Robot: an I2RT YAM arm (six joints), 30 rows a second.
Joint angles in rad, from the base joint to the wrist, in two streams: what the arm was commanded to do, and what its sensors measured. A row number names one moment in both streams.
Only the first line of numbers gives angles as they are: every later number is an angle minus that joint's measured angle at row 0.
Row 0, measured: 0.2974, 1.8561, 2.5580, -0.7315, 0.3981, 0.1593
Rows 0 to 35, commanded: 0.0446, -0.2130, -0.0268, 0.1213, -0.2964, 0.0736; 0.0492, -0.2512, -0.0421, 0.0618, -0.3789, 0.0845; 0.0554, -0.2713, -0.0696, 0.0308, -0.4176, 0.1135; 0.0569, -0.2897, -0.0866, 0.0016, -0.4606, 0.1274; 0.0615, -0.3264, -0.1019, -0.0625, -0.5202, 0.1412; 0.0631, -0.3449, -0.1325, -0.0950, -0.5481, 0.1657; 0.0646, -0.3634, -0.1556, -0.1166, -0.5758, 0.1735; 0.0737, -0.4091, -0.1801, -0.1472, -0.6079, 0.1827; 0.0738, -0.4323, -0.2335, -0.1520, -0.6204, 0.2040; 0.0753, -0.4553, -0.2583, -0.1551, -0.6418, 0.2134; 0.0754, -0.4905, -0.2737, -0.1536, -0.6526, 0.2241; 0.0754, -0.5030, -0.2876, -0.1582, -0.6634, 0.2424; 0.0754, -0.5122, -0.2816, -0.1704, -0.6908, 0.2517; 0.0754, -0.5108, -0.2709, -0.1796, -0.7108, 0.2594; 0.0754, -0.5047, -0.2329, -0.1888, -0.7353, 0.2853; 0.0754, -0.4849, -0.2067, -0.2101, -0.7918, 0.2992; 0.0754, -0.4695, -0.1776, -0.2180, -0.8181, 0.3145; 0.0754, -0.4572, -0.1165, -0.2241, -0.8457, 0.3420; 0.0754, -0.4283, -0.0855, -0.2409, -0.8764, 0.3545; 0.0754, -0.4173, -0.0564, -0.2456, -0.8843, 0.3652; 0.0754, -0.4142, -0.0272, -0.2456, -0.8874, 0.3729; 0.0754, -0.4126, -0.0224, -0.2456, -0.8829, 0.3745; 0.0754, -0.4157, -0.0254, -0.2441, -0.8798, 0.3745; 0.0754, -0.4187, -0.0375, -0.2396, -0.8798, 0.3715; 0.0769, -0.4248, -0.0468, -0.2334, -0.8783, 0.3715; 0.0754, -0.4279, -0.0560, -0.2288, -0.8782, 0.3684; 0.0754, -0.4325, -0.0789, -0.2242, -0.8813, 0.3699; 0.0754, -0.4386, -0.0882, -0.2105, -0.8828, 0.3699; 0.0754, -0.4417, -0.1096, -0.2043, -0.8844, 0.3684; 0.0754, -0.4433, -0.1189, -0.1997, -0.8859, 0.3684; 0.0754, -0.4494, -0.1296, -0.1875, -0.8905, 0.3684; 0.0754, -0.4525, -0.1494, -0.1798, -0.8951, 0.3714; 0.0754, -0.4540, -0.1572, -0.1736, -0.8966, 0.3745; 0.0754, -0.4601, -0.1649, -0.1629, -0.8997, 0.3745; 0.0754, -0.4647, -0.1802, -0.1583, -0.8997, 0.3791; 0.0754, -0.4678, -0.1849, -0.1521, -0.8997, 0.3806
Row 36, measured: 0.0740, -0.4254, -0.1728, -0.3223, -0.8587, 0.3402
